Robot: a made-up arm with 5 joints.
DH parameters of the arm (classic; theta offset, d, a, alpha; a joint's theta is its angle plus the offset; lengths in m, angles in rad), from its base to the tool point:
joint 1: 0 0.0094 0.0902 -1.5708
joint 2: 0 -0.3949 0.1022 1.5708
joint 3: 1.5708 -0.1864 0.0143 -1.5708
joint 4: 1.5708 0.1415 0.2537 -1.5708
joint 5: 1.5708 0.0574 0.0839 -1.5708
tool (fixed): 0 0.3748 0 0
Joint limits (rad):
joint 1: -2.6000..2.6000
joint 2: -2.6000..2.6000
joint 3: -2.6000..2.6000
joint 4: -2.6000..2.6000
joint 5: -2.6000..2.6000
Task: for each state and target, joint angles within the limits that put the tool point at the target. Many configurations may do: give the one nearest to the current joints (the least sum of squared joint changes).
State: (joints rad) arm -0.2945 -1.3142 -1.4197 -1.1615 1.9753
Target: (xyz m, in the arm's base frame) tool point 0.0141 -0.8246 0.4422
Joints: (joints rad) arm -1.2612 -1.0821 -2.1372 -1.1896 2.3885
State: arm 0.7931 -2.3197 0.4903 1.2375 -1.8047
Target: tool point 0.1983 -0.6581 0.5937
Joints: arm 0.4054 -2.4621 0.6286 1.1301 -2.0582
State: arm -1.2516 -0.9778 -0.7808 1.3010 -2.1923
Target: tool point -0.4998 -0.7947 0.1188
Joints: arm -0.9819 -1.2789 -0.2346 1.3017 -1.8698
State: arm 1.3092 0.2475 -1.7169 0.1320 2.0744
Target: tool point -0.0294 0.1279 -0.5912
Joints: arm 0.9740 0.0741 -1.6164 0.0910 2.2376
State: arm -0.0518 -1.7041 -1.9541 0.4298 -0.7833
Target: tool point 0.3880 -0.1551 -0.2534
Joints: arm 0.4043 -1.4676 -2.6000 1.2025 -1.4033
